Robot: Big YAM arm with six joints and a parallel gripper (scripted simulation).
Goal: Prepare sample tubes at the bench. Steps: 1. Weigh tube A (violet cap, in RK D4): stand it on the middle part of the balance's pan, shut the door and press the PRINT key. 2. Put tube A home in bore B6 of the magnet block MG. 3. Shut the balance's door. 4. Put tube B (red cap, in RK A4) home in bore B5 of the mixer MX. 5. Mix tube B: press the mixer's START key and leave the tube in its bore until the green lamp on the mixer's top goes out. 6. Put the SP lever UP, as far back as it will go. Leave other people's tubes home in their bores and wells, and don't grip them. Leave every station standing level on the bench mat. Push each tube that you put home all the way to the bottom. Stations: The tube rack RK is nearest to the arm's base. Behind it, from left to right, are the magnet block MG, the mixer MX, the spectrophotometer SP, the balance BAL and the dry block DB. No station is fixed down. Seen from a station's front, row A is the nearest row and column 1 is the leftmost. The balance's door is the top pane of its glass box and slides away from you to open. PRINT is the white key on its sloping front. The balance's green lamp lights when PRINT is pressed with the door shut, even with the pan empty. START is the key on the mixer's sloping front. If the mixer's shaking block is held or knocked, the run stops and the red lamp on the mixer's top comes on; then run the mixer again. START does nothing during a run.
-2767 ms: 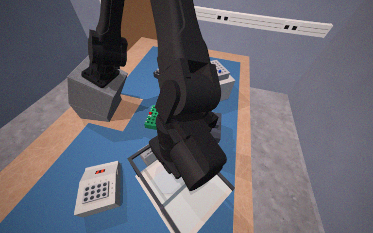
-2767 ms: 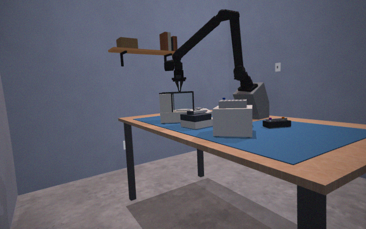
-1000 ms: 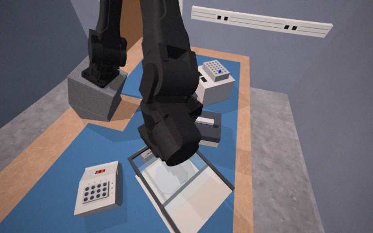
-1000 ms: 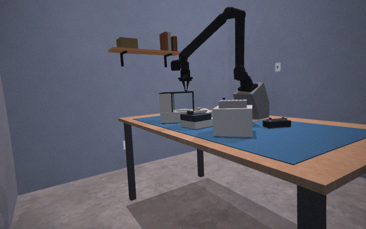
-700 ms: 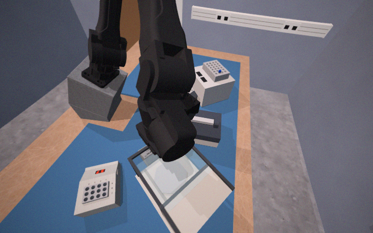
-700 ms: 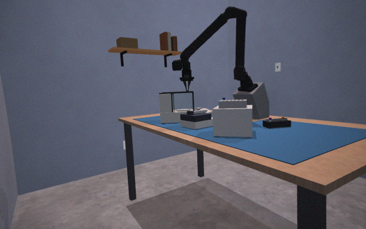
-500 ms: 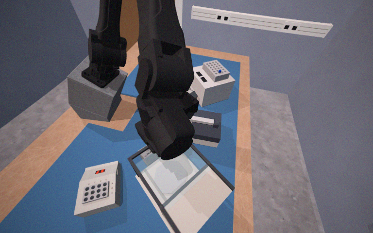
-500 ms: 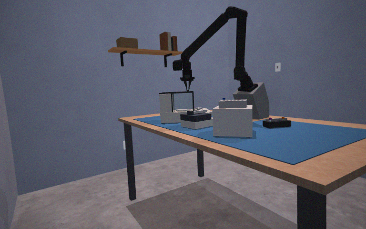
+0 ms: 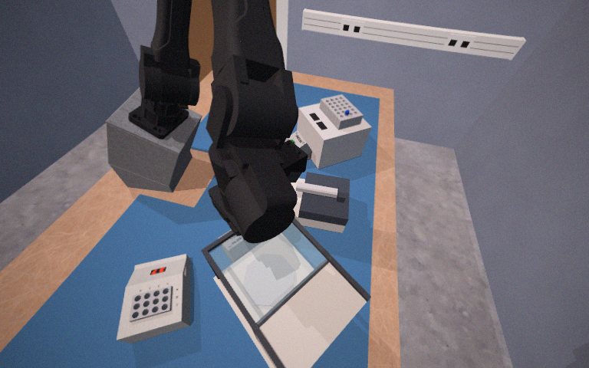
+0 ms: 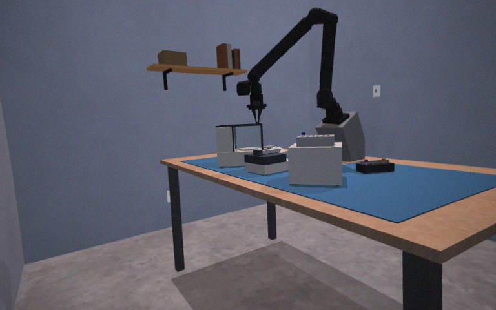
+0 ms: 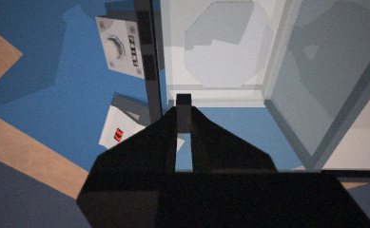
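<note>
Now: hand 30 mm short of the balance door, 10 mm to the left of it and 10 mm above it. From my hand the other things lie so: dry block DB: 190 mm below, 170 mm behind, 120 mm to the right; then SP lever: 230 mm to the left, 130 mm below, 80 mm ahead; then white print key: 150 mm below, 80 mm behind, 50 mm to the left.
</note>
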